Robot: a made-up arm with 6 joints.
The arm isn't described. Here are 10 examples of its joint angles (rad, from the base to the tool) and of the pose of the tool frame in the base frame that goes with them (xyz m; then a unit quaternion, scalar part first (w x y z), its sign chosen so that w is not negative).
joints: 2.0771 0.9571 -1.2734 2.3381 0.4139 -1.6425
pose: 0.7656 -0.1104 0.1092 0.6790 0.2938 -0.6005 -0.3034
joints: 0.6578 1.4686 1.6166 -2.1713 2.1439 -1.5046
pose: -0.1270 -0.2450 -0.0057 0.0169 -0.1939 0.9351 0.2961
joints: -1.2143 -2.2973 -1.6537 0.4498 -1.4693 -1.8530
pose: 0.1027 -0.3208 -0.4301 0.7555 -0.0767 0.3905 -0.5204
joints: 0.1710 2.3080 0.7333 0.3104 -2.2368 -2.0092
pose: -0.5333 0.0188 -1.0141 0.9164 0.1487 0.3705 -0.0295
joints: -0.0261 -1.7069 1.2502 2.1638 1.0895 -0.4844
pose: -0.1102 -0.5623 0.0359 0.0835 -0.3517 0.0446 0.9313
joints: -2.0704 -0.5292 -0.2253 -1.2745 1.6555 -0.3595
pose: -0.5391 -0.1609 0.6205 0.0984 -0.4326 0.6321 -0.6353
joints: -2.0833 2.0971 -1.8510 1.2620 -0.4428 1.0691
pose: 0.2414 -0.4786 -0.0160 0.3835 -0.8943 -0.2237 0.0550
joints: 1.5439 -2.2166 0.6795 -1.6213 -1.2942 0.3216
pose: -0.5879 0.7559 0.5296 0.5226 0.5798 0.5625 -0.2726
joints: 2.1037 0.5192 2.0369 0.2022 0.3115 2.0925
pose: 0.1270 0.0477 -0.1551 0.9030 0.2075 0.3760 0.0125
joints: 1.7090 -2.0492 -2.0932 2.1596 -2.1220 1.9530
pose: -0.1850 -0.3692 0.0115 0.8138 -0.5159 -0.2637 -0.0450
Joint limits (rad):
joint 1: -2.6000..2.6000
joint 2: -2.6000..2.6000
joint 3: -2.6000..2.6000
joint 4: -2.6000..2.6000
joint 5: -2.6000..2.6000
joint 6: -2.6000..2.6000
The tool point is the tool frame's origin. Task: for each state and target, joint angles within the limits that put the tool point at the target. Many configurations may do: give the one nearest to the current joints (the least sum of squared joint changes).
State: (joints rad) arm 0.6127 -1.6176 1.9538 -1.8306 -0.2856 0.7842
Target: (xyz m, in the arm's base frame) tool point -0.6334 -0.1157 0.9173
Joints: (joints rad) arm 0.6948 -1.6343 1.9807 -1.9722 -0.6091 0.7920
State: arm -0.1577 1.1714 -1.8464 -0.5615 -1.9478 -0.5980
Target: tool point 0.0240 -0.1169 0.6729
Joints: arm -0.2720 0.6567 -2.2344 -0.3437 -2.1214 -0.5844
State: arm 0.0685 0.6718 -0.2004 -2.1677 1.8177 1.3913
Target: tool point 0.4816 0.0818 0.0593
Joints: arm 0.8442 0.3344 0.1616 -2.0862 1.4667 1.4455
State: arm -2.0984 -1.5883 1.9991 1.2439 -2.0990 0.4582
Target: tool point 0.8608 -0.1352 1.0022
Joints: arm -1.4456 -1.9215 1.8718 1.2982 -1.9766 0.5499
